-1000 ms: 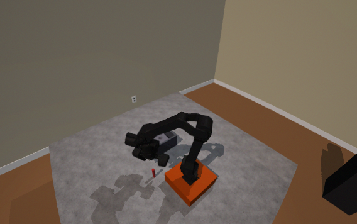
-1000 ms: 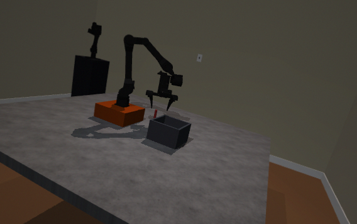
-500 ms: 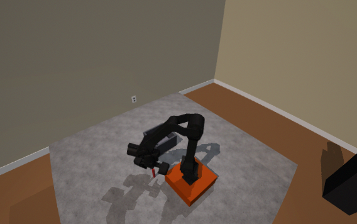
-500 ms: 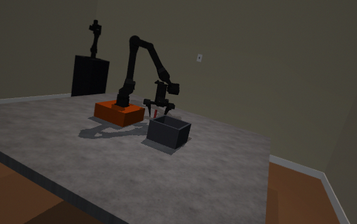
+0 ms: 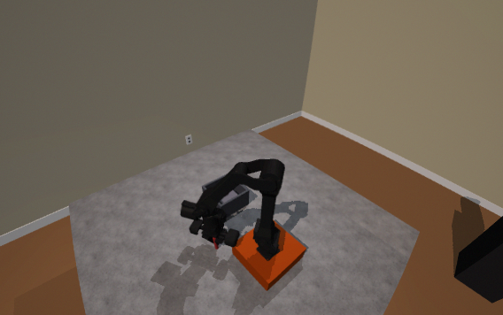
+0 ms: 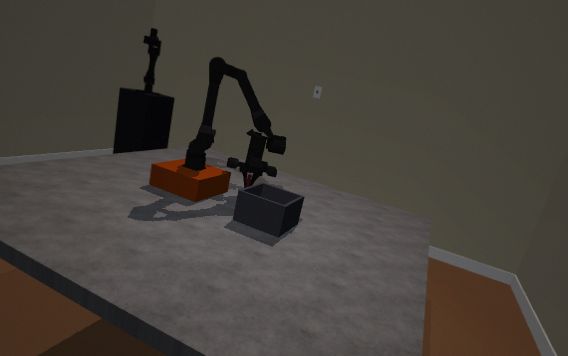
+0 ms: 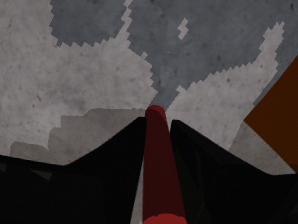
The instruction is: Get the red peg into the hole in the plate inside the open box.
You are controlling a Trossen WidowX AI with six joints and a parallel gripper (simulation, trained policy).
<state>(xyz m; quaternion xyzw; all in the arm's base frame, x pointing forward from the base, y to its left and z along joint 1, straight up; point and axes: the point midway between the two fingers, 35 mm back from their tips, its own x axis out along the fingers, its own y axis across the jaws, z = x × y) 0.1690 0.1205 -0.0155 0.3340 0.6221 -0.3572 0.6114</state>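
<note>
Now: the light grey plate 18 cm ahead of my gripper tip, 17 cm to the right of it and 2 cm above it. Also, from my gripper tip: red peg: 1 cm above; then dark grey box: 18 cm ahead, 17 cm to the right.
</note>
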